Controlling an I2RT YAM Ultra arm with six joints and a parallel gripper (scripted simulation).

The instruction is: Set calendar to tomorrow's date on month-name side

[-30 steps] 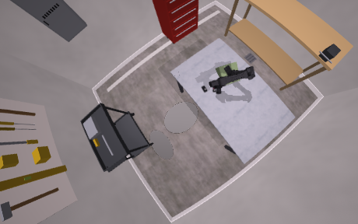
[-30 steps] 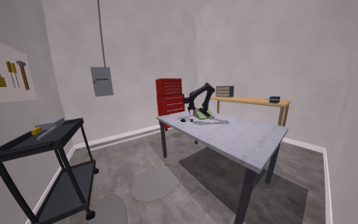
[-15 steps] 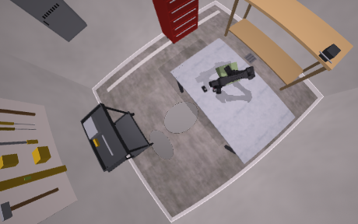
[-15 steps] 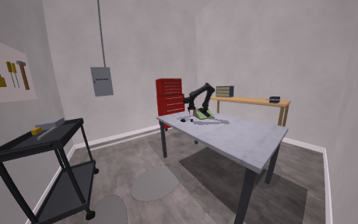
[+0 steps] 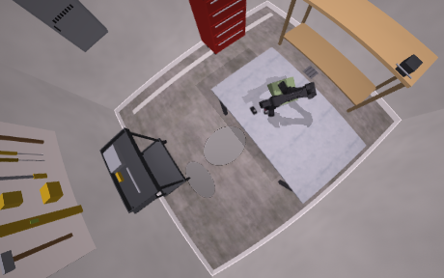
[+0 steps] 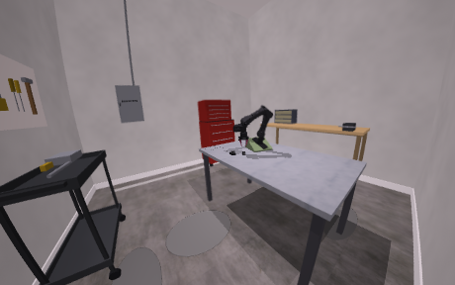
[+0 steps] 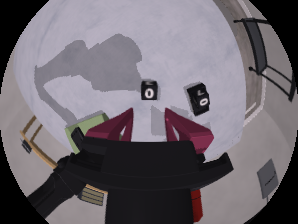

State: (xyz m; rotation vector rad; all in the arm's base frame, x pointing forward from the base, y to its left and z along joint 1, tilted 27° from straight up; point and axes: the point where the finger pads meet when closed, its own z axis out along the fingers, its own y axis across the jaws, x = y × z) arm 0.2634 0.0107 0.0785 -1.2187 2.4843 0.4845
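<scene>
The black calendar cube lies 8 cm below my hand.
</scene>
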